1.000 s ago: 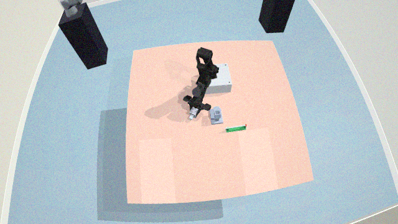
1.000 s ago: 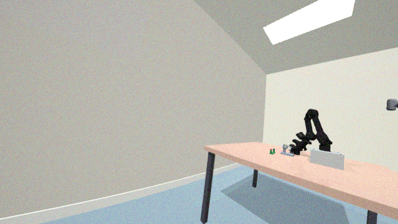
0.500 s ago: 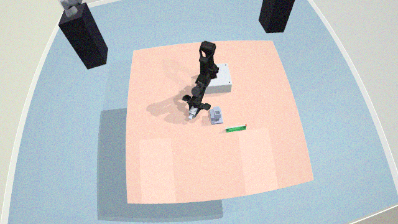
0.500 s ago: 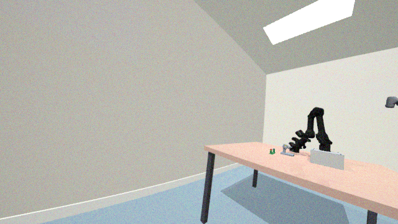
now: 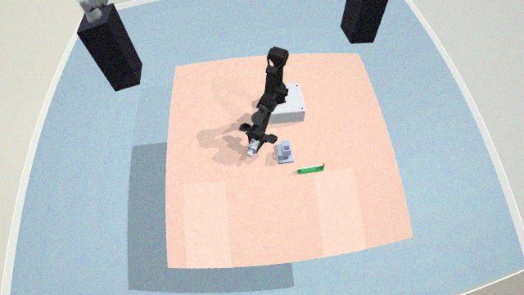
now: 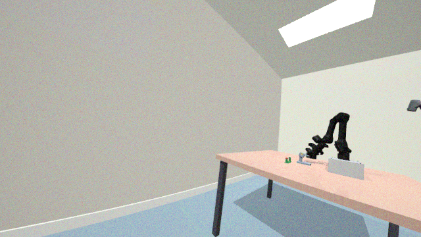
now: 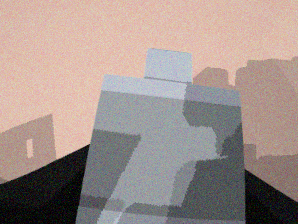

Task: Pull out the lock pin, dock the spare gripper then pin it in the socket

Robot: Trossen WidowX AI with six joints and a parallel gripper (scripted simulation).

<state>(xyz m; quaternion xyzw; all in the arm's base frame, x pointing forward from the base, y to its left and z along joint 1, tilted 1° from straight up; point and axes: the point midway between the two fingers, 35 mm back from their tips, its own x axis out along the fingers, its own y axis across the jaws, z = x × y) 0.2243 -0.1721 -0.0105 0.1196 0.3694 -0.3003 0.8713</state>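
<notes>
Now: the mount socket 40 mm ahead of my gripper tip, 160 mm to the left of it and 20 mm below it. Also, from my gripper tip: spare gripper 10 mm behind, 10 mm to the left, 10 mm above; green cradle 150 mm ahead, 270 mm to the left, 40 mm below.
</notes>
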